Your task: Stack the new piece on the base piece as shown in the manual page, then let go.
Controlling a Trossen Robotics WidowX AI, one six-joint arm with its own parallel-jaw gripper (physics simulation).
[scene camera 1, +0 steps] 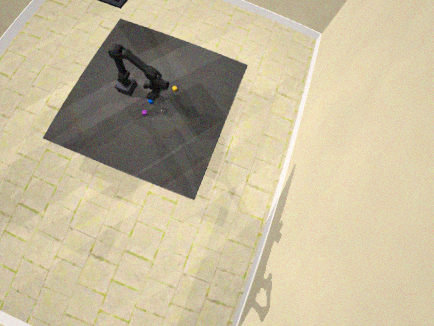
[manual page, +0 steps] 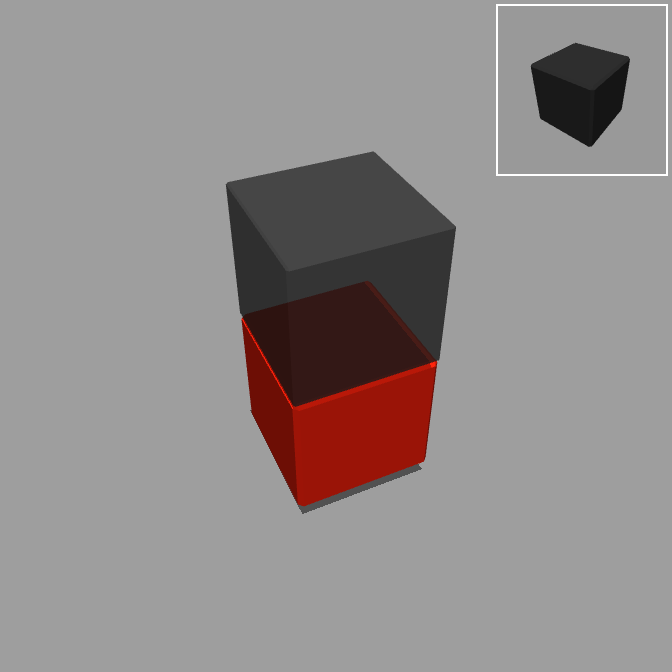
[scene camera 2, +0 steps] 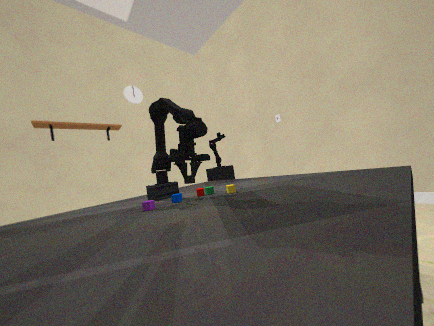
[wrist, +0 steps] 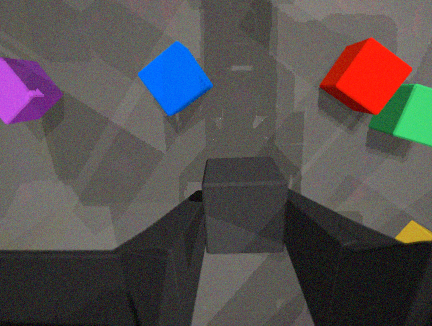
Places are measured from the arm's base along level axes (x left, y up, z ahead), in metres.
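Where they show: gripper, between the fingertips: (scene camera 1: 157,95) (scene camera 2: 189,180) (wrist: 241,198); arm's base, origin of its link: (scene camera 1: 126,83) (scene camera 2: 162,183).
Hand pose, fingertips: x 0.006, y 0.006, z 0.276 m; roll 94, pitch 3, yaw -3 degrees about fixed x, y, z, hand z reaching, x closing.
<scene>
Each offset is from my fingertips to the centre of the thing. Level surfaces: height alone.
My gripper (scene camera 1: 154,95) (scene camera 2: 189,179) (wrist: 241,198) is shut on a dark grey cube @[dy +0.003, dx +0.000, dz +0.000 m] (wrist: 245,217), held upright between the fingertips above the table. A blue cube @[dy -0.065, dx -0.041, dz -0.051 m] (scene camera 1: 151,101) (scene camera 2: 176,198) (wrist: 175,79) lies on the table, ahead and left of the held cube in the wrist view. A red cube @[dy -0.065, dx +0.074, dz -0.054 m] (scene camera 2: 200,192) (wrist: 374,75) lies ahead and right there, with a green cube @[dy -0.065, dx +0.110, dz -0.033 m] (scene camera 2: 209,190) (wrist: 417,116) close beside it. In scene camera 1 the arm hides the red and green cubes. The held cube is hard to tell from the dark fingers in both scene views.
A purple cube @[dy -0.065, dx -0.154, dz -0.045 m] (scene camera 1: 144,112) (scene camera 2: 148,205) (wrist: 12,92) lies at the far left of the wrist view. A yellow cube @[dy -0.065, dx +0.145, dz +0.072 m] (scene camera 1: 174,88) (scene camera 2: 231,189) (wrist: 413,232) is partly hidden at its right edge. All stand on the dark table @[dy -0.080 m] (scene camera 1: 165,165) (scene camera 2: 300,270). A dark arm-shaped object (scene camera 2: 220,173) stands behind.
</scene>
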